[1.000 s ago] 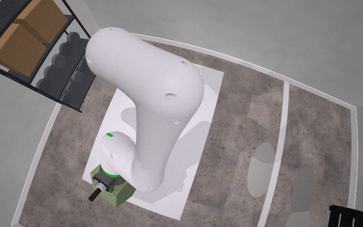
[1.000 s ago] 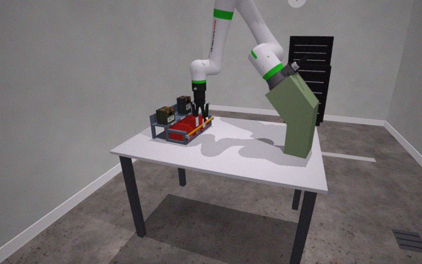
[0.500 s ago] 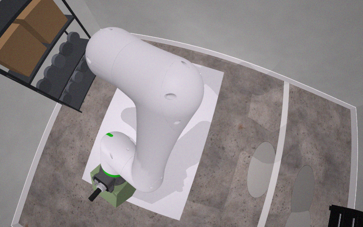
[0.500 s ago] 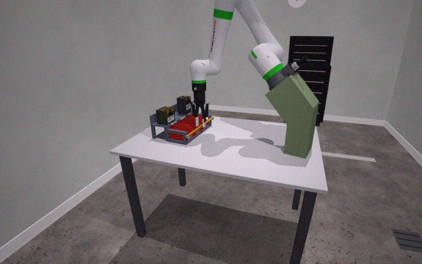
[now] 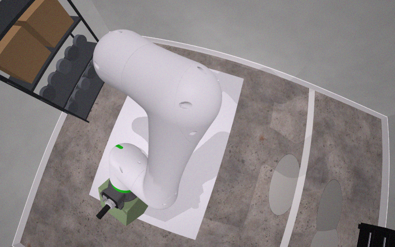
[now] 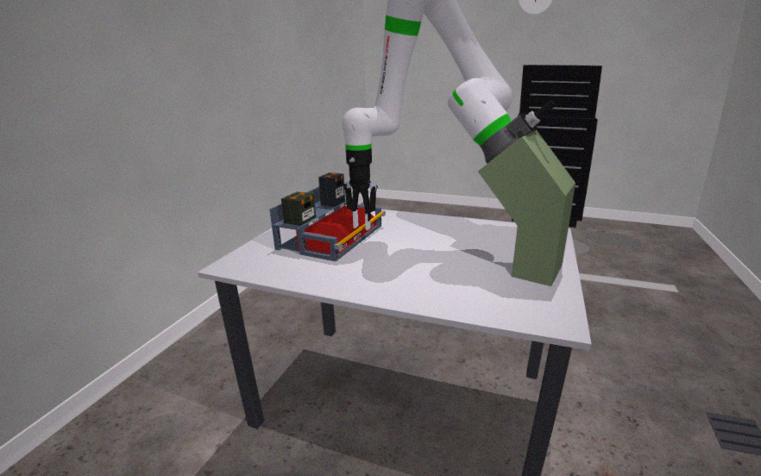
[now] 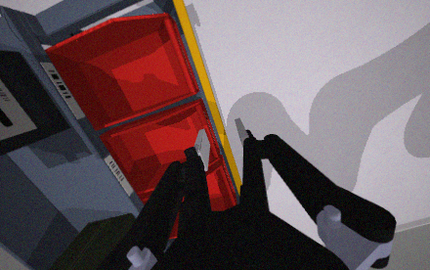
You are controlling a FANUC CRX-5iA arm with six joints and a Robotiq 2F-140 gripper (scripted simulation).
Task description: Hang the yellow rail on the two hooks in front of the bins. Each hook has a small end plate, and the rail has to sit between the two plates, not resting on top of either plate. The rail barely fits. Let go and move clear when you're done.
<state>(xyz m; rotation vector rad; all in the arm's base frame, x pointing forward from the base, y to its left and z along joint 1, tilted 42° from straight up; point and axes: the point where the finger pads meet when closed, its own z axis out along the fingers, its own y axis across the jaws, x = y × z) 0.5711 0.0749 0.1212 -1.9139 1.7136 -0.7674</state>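
Right now the yellow rail is 30 mm below my hand.
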